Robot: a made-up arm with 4 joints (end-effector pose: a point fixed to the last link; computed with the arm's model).
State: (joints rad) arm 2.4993 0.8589 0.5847 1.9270
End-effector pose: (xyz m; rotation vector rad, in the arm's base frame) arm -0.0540 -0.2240 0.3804 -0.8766 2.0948 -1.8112
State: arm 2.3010 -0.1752 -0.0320 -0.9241
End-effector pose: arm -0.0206 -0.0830 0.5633 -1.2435 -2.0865 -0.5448
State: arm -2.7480 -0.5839 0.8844 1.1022
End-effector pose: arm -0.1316 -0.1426 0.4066 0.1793 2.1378 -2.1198
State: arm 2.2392 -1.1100 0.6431 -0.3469
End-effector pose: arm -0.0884 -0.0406 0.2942 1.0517 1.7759 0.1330
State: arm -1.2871 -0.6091 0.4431 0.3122
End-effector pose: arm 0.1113 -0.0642 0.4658 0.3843 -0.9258 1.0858
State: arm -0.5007 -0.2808 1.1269 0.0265
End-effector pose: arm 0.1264 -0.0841 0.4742 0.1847 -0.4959 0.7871
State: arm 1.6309 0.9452 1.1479 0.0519
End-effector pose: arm -0.0596 -0.0985 0.2830 0.6104 2.7416 0.3420
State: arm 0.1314 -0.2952 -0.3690 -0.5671
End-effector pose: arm -0.1484 -0.0603 0.2633 0.5291 1.6701 0.9803
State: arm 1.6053 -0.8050 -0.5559 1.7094
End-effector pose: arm -0.2035 -0.0988 0.3981 0.9084 1.4040 -2.2031
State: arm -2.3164 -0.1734 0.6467 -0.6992
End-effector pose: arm 0.0611 -0.0786 0.4972 -0.9698 -1.3636 0.2731
